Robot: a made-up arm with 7 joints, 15 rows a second.
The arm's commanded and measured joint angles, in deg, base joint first. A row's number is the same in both.
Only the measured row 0 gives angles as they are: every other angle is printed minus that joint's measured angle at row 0.
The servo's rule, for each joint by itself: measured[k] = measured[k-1] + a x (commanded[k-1-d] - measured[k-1]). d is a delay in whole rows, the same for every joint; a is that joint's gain. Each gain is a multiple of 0.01, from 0.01 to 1. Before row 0 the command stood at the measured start. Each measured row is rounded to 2 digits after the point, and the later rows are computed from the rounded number. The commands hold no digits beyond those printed.
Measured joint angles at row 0: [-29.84, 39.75, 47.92, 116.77, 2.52, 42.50, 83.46]
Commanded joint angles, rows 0 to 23: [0.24, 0.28, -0.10, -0.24, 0.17, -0.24, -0.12]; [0.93, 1.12, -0.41, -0.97, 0.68, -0.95, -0.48]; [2.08, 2.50, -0.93, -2.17, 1.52, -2.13, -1.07]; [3.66, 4.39, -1.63, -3.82, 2.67, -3.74, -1.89]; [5.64, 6.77, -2.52, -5.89, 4.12, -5.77, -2.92]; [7.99, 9.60, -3.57, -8.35, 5.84, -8.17, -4.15]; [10.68, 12.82, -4.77, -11.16, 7.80, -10.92, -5.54]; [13.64, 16.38, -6.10, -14.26, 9.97, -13.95, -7.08]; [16.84, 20.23, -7.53, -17.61, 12.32, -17.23, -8.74]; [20.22, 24.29, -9.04, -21.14, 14.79, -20.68, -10.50]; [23.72, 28.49, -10.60, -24.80, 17.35, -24.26, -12.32]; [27.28, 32.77, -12.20, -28.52, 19.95, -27.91, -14.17]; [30.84, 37.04, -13.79, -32.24, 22.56, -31.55, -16.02]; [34.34, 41.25, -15.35, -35.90, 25.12, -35.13, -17.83]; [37.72, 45.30, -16.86, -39.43, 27.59, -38.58, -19.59]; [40.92, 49.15, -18.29, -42.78, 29.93, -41.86, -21.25]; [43.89, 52.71, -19.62, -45.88, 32.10, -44.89, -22.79]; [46.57, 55.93, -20.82, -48.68, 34.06, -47.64, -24.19]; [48.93, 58.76, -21.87, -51.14, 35.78, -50.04, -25.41]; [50.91, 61.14, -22.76, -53.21, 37.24, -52.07, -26.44]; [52.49, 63.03, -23.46, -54.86, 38.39, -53.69, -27.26]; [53.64, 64.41, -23.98, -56.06, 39.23, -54.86, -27.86]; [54.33, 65.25, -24.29, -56.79, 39.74, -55.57, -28.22]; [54.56, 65.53, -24.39, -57.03, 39.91, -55.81, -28.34]
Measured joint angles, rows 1 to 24: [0.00, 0.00, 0.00, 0.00, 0.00, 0.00, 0.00]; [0.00, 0.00, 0.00, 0.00, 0.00, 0.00, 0.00]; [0.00, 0.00, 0.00, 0.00, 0.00, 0.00, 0.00]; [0.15, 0.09, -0.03, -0.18, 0.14, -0.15, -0.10]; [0.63, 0.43, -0.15, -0.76, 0.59, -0.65, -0.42]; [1.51, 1.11, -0.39, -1.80, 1.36, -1.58, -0.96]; [2.82, 2.19, -0.77, -3.29, 2.45, -2.94, -1.73]; [4.54, 3.70, -1.31, -5.21, 3.84, -4.72, -2.72]; [6.64, 5.65, -2.01, -7.53, 5.50, -6.89, -3.91]; [9.10, 8.02, -2.87, -10.22, 7.41, -9.43, -5.26]; [11.87, 10.78, -3.87, -13.21, 9.53, -12.28, -6.77]; [14.90, 13.90, -5.00, -16.47, 11.85, -15.40, -8.41]; [18.15, 17.33, -6.25, -19.93, 14.29, -18.73, -10.14]; [21.55, 21.01, -7.60, -23.53, 16.83, -22.21, -11.95]; [25.05, 24.89, -9.03, -27.22, 19.42, -25.80, -13.79]; [28.58, 28.90, -10.51, -30.93, 22.03, -29.42, -15.64]; [32.09, 32.98, -12.01, -34.61, 24.59, -33.02, -17.46]; [35.52, 37.05, -13.51, -38.18, 27.08, -36.52, -19.23]; [38.81, 41.04, -14.99, -41.58, 29.45, -39.88, -20.91]; [41.91, 44.89, -16.43, -44.76, 31.65, -43.04, -22.47]; [44.75, 48.53, -17.79, -47.66, 33.65, -45.94, -23.90]; [47.30, 51.91, -19.05, -50.24, 35.42, -48.52, -25.15]; [49.50, 54.96, -20.20, -52.44, 36.93, -50.76, -26.22]; [51.32, 57.62, -21.21, -54.23, 38.14, -52.61, -27.08]
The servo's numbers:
d 3
a 0.61 0.33 0.31 0.74 0.83 0.63 0.83

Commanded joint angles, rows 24 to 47: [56.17, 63.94, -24.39, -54.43, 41.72, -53.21, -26.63]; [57.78, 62.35, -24.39, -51.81, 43.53, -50.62, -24.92]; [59.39, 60.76, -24.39, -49.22, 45.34, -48.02, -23.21]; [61.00, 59.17, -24.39, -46.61, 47.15, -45.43, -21.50]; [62.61, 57.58, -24.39, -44.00, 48.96, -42.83, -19.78]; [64.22, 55.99, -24.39, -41.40, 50.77, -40.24, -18.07]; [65.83, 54.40, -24.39, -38.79, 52.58, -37.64, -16.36]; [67.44, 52.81, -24.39, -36.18, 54.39, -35.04, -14.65]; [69.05, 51.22, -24.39, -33.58, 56.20, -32.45, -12.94]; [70.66, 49.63, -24.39, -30.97, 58.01, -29.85, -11.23]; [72.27, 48.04, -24.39, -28.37, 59.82, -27.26, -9.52]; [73.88, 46.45, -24.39, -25.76, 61.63, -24.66, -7.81]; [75.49, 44.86, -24.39, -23.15, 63.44, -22.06, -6.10]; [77.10, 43.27, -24.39, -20.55, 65.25, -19.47, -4.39]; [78.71, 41.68, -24.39, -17.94, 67.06, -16.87, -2.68]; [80.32, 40.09, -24.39, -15.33, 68.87, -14.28, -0.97]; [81.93, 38.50, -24.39, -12.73, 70.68, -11.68, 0.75]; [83.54, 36.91, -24.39, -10.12, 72.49, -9.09, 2.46]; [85.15, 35.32, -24.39, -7.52, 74.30, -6.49, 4.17]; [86.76, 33.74, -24.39, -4.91, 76.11, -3.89, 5.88]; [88.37, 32.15, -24.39, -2.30, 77.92, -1.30, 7.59]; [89.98, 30.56, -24.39, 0.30, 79.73, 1.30, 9.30]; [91.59, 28.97, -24.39, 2.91, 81.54, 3.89, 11.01]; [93.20, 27.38, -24.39, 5.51, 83.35, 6.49, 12.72]
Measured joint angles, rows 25 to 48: [52.74, 59.86, -22.07, -55.58, 39.04, -54.03, -27.73]; [53.71, 61.64, -22.76, -56.48, 39.62, -55.00, -28.14]; [54.23, 62.92, -23.27, -56.89, 39.86, -55.51, -28.31]; [55.41, 63.26, -23.62, -55.07, 41.40, -54.06, -26.92]; [56.86, 62.96, -23.86, -52.66, 43.17, -51.89, -25.26]; [58.40, 62.23, -24.02, -50.11, 44.97, -49.45, -23.56]; [59.99, 61.22, -24.13, -47.52, 46.78, -46.92, -21.85]; [61.59, 60.02, -24.21, -44.92, 48.59, -44.34, -20.13]; [63.19, 58.69, -24.27, -42.32, 50.40, -41.76, -18.42]; [64.80, 57.27, -24.31, -39.71, 52.21, -39.16, -16.71]; [66.41, 55.80, -24.33, -37.10, 54.02, -36.56, -15.00]; [68.02, 54.29, -24.35, -34.50, 55.83, -33.97, -13.29]; [69.63, 52.75, -24.36, -31.89, 57.64, -31.37, -11.58]; [71.24, 51.20, -24.37, -29.29, 59.45, -28.78, -9.87]; [72.85, 49.63, -24.38, -26.68, 61.26, -26.18, -8.16]; [74.46, 48.06, -24.38, -24.07, 63.07, -23.58, -6.45]; [76.07, 46.48, -24.38, -21.47, 64.88, -20.99, -4.74]; [77.68, 44.90, -24.38, -18.86, 66.69, -18.39, -3.03]; [79.29, 43.31, -24.38, -16.25, 68.50, -15.80, -1.32]; [80.90, 41.72, -24.38, -13.65, 70.31, -13.20, 0.40]; [82.51, 40.13, -24.38, -11.04, 72.12, -10.61, 2.11]; [84.12, 38.54, -24.38, -8.44, 73.93, -8.01, 3.82]; [85.73, 36.96, -24.38, -5.83, 75.74, -5.41, 5.53]; [87.34, 35.37, -24.38, -3.22, 77.55, -2.82, 7.24]
